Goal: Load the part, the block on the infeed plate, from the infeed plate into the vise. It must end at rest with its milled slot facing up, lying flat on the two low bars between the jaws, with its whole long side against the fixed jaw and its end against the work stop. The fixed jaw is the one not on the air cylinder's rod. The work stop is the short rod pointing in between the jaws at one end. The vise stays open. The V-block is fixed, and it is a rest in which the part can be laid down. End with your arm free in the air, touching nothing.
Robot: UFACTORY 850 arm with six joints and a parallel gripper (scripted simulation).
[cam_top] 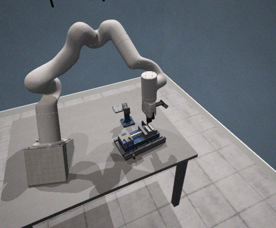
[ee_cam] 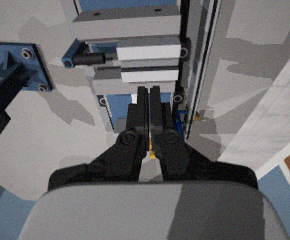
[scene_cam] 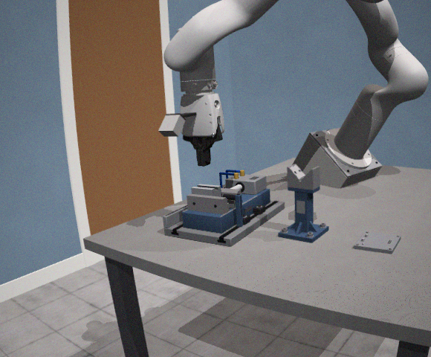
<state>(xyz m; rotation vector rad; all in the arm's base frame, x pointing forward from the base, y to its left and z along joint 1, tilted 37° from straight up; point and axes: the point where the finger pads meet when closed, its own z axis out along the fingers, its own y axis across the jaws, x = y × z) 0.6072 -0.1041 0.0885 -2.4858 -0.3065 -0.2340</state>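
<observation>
Right now the part is 8 cm below my hand. Round my hand: fixed jaw: 11 cm below, 3 cm to the left, 2 cm ahead; moving jaw: 11 cm below, 4 cm behind, 1 cm to the left; work stop: 9 cm below, 6 cm to the left, 2 cm behind.
</observation>
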